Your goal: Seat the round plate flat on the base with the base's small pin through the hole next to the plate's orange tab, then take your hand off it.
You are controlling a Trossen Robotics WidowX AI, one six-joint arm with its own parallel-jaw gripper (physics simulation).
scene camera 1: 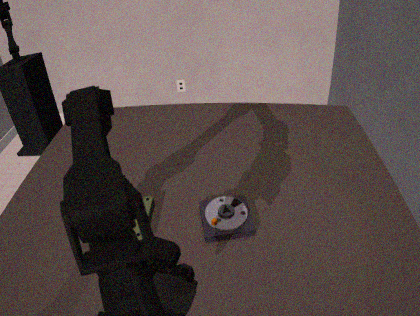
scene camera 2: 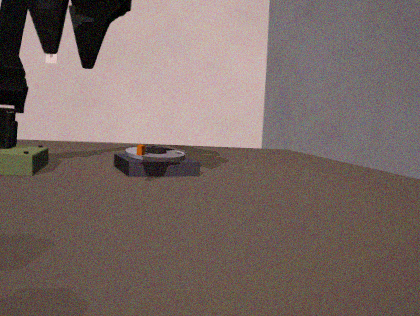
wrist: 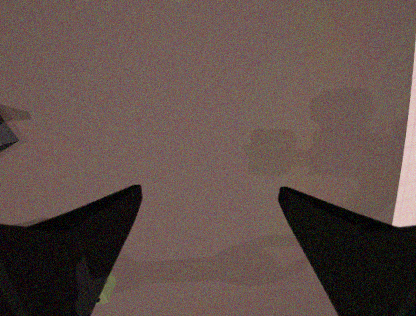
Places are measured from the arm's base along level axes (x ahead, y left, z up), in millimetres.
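Where they show: gripper, fingertip midpoint: (scene camera 2: 71, 62) (wrist: 211, 192).
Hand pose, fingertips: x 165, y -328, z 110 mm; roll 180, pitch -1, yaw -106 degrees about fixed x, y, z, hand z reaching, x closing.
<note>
Things, the pixels of their centre, and the offset from my fingertips. "spot": a spot on its surface instead.
- round grey plate, body centre: (scene camera 2: 155, 149) (scene camera 1: 226, 211) 122 mm ahead, 328 mm left, 106 mm down
- dark square base, surface spot: (scene camera 2: 180, 168) (scene camera 1: 241, 234) spot: 159 mm ahead, 272 mm left, 133 mm down
- plate's orange tab, body centre: (scene camera 2: 141, 150) (scene camera 1: 214, 222) 93 mm ahead, 291 mm left, 106 mm down
The round grey plate (scene camera 1: 235, 223) (scene camera 2: 172, 154) lies over the top of the dark square base (scene camera 1: 247, 231) (scene camera 2: 180, 168), around its dark centre hub. It looks roughly level; a slight tilt cannot be ruled out. The plate's orange tab (scene camera 1: 214, 221) (scene camera 2: 141, 150) stands at the near left of its rim. A small dark spot shows beside the tab, but whether it is the pin in the hole cannot be told. A corner of the base (wrist: 7, 136) shows at the wrist view's left edge. My gripper (scene camera 2: 69, 60) (wrist: 211, 192) is open and empty, high up and left of the plate, apart from it.
A green block (scene camera 1: 148, 205) (scene camera 2: 20, 164) (wrist: 108, 290) with small dark holes sits left of the base, partly behind my arm (scene camera 1: 95, 200) in the first scene view. A black pedestal (scene camera 1: 30, 100) carrying a dark arm stands beyond the table's far left. Arm shadows cross the table.
</note>
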